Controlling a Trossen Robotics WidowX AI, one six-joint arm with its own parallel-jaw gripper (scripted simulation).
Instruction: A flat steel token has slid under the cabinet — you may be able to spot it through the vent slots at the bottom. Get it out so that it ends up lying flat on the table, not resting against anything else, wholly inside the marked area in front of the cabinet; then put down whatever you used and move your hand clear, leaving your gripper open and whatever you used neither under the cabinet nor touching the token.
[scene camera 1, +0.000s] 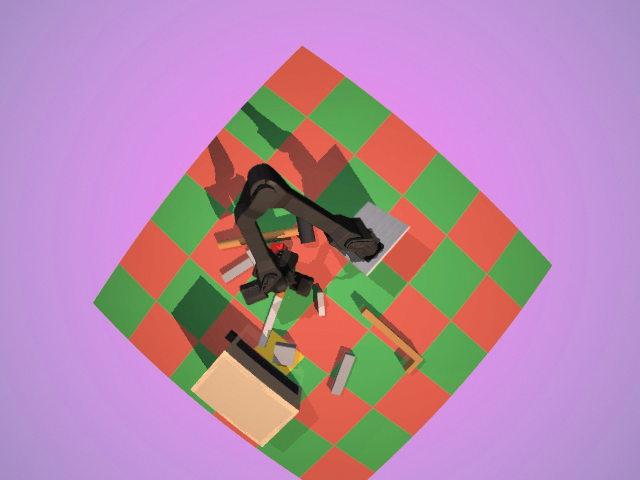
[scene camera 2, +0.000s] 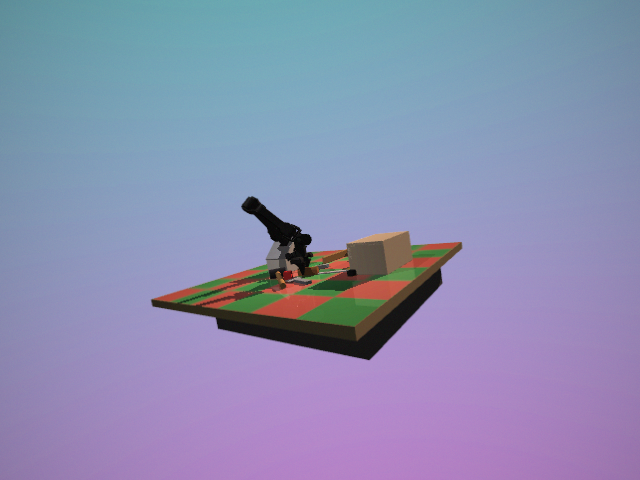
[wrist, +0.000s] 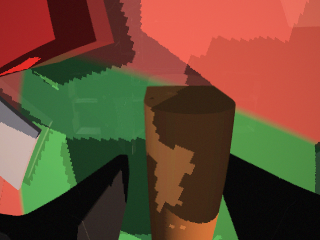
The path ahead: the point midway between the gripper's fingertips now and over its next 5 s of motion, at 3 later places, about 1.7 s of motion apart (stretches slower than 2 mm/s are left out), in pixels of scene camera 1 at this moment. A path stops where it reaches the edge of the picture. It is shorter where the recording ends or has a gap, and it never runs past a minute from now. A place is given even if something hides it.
The gripper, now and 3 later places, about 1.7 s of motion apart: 286, 274; 282, 286; 277, 302; 271, 315
